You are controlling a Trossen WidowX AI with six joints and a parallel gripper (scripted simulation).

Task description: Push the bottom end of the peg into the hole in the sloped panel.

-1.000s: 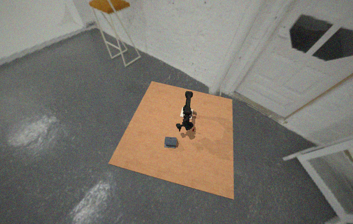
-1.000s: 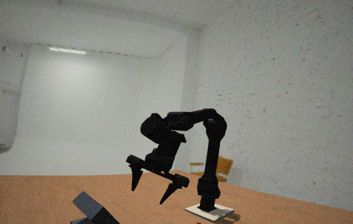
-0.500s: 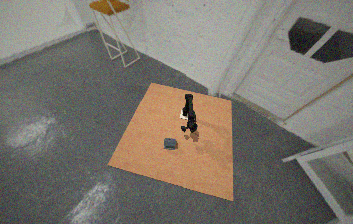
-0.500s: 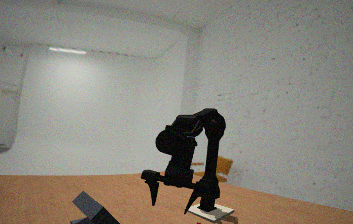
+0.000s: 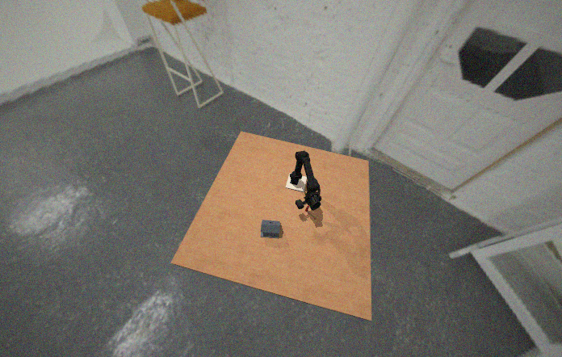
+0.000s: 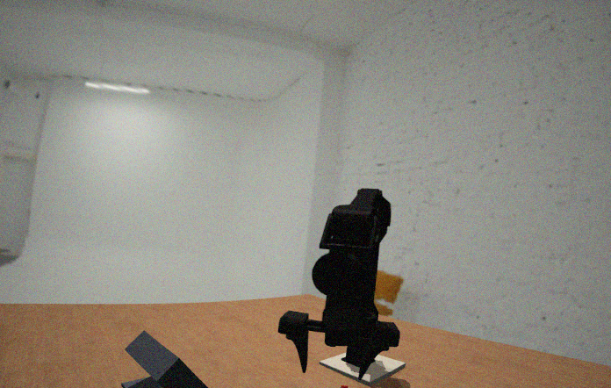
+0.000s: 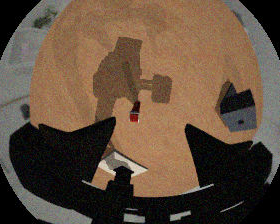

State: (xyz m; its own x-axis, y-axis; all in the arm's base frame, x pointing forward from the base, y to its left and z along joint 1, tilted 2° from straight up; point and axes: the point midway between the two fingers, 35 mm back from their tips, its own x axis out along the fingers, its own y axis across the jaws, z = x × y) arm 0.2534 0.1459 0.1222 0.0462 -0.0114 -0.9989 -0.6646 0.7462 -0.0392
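The red peg is 20 mm behind my gripper tip, 10 mm to the left of it and 50 mm below it. Also, from my gripper tip: grey sloped panel (210 mm ahead, 210 mm to the right, 50 mm below).
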